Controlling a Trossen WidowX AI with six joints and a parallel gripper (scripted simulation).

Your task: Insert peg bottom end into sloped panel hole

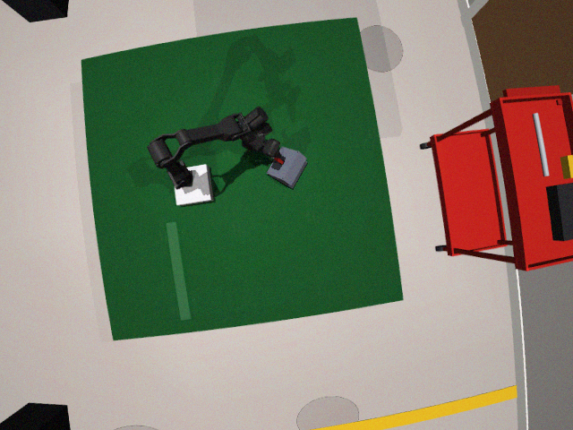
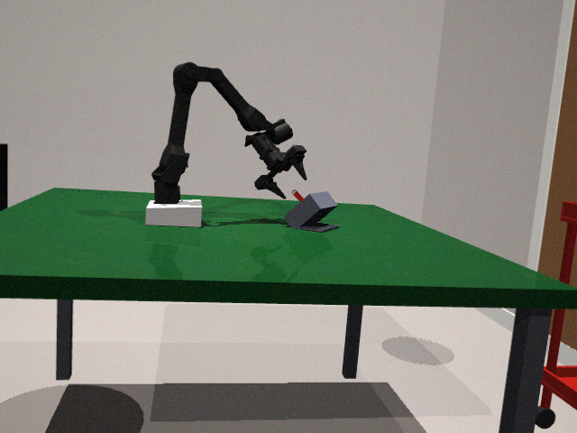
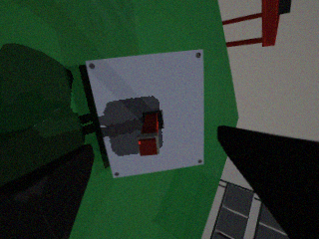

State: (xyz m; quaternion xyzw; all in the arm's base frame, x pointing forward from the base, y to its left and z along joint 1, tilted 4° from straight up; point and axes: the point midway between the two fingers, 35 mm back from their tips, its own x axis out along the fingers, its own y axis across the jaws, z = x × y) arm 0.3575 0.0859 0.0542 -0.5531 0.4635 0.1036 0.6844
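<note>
My gripper tip is 10 mm short of the red square peg, 10 mm to the left of it and 20 mm above it. Also, from my gripper tip: grey sloped panel: 50 mm ahead, 30 mm to the right, 60 mm below.
</note>
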